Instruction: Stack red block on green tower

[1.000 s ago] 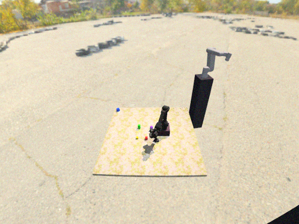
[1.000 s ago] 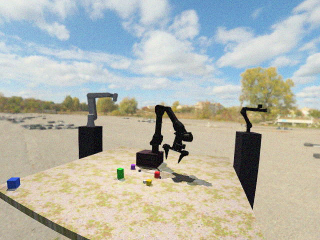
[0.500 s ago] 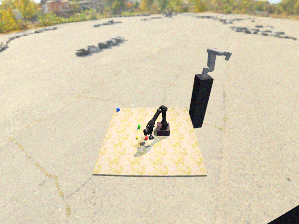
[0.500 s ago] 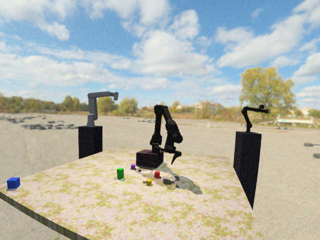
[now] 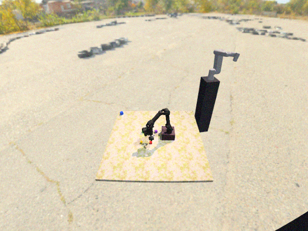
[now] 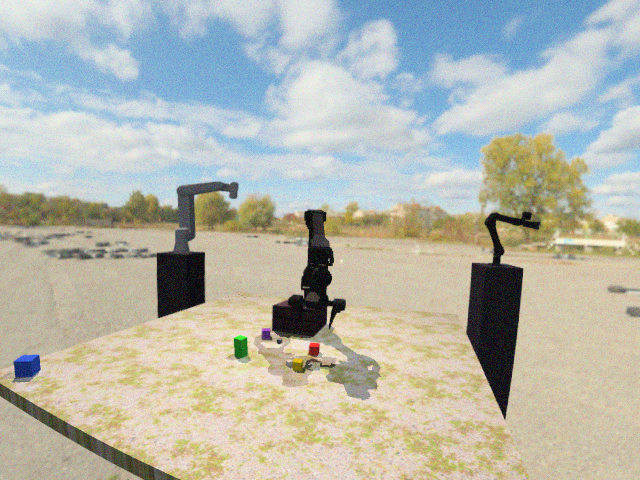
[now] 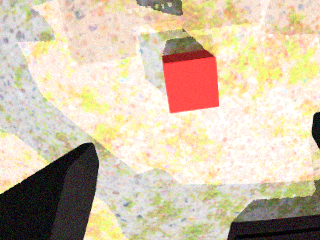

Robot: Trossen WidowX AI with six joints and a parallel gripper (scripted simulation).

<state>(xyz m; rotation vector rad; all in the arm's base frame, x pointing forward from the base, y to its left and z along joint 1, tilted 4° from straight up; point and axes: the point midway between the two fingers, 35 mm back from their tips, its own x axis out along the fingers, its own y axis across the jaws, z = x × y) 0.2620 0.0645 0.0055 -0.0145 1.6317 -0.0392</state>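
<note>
My gripper tip is now 8 cm above the red block. From my gripper tip the other things lie so: purple block 21 cm to the right, 10 cm behind, 8 cm below; then tiny dark cube 14 cm to the right, 8 cm below, 6 cm behind; then yellow block 13 cm ahead, 8 cm below, 3 cm to the right.
</note>
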